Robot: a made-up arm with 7 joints.
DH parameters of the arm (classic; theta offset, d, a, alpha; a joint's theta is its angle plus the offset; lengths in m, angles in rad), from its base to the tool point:
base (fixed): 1.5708 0 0.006 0
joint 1: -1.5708 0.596 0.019 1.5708
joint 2: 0 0.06 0.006 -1.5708
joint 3: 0 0.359 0.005 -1.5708
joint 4: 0 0.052 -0.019 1.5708
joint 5: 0 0.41 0.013 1.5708
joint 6: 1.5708 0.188 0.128 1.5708
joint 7: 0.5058 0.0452 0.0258 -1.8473
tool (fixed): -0.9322 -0.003 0 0
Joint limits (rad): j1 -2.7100..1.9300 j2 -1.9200..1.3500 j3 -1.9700..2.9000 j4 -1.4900..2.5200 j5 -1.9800..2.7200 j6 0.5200..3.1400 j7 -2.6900..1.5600
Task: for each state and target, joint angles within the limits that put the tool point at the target. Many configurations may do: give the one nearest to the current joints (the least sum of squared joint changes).
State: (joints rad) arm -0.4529 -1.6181 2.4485 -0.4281 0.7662 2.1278 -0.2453
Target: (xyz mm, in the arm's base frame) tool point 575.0 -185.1 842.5
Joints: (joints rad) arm -0.5237 -1.2285 2.5547 0.1585 0.9656 2.7779 -0.2668
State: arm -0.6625 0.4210 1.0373 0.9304 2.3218 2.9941 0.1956
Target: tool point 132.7 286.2 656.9
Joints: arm -1.0606 0.8692 1.3763 1.5437 2.3660 2.8581 0.2554
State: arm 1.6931 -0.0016 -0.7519 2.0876 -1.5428 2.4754 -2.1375
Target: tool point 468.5 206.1 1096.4
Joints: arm 1.2707 -0.0359 -1.1560 1.6978 -1.3505 2.0953 -2.1747
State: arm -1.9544 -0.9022 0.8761 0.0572 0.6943 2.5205 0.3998
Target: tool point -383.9 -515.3 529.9
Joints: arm -2.1900 -1.2715 0.8223 0.4478 0.8305 2.8212 0.3653
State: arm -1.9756 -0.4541 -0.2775 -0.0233 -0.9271 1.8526 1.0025
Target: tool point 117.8 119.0 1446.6
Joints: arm -2.0545 -0.0215 -0.3099 0.0697 -1.0538 1.4588 0.9657
